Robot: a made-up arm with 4 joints. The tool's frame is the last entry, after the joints.
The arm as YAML. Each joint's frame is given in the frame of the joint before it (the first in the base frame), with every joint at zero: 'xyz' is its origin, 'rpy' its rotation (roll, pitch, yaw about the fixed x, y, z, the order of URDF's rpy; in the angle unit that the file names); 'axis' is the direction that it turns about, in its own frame. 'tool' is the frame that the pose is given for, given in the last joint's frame.
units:
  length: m
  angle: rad
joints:
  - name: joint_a
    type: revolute
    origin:
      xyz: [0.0, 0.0, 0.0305]
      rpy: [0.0, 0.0, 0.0]
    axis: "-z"
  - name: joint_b
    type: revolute
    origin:
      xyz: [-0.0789, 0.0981, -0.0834]
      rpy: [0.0, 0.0, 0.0]
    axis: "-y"
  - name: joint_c
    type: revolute
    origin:
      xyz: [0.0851, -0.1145, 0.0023]
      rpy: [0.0, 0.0, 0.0]
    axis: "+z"
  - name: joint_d
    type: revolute
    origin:
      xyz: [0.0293, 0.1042, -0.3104]
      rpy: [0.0, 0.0, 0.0]
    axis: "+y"
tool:
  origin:
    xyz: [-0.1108, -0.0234, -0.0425]
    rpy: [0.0, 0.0, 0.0]
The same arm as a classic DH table. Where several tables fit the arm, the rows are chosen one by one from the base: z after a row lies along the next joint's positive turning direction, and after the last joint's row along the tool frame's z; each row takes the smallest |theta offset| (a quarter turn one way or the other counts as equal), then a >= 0, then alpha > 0; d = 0 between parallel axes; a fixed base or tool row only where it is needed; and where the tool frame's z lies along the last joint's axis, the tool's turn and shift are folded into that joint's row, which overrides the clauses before.
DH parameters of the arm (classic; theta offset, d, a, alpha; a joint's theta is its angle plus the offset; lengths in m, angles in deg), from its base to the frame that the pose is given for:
base (fixed): 0 0 0 180
joint_a: 0 0.0529 -0.0789 -90
joint_b: 0 0.0164 0.0851 -90
joint_c: 0 -0.3081 0.0293 -90
joint_d: 0 0.0808 -0.1108 90
tool (fixed): 0 -0.0425 0 0

